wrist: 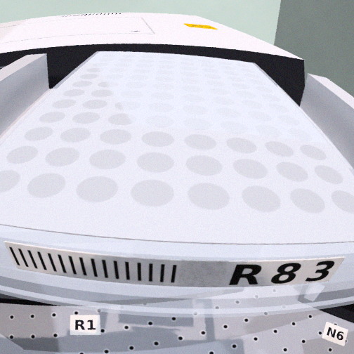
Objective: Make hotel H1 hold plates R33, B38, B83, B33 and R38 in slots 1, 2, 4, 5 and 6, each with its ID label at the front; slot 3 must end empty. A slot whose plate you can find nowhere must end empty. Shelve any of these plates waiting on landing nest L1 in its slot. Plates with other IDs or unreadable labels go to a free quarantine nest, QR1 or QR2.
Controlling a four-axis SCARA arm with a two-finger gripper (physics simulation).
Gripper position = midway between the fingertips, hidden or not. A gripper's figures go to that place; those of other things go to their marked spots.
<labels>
The gripper [176, 79]: 11 cm from the lens. A clear plate R83 [162, 184]: 5 cm from the lens.
</labels>
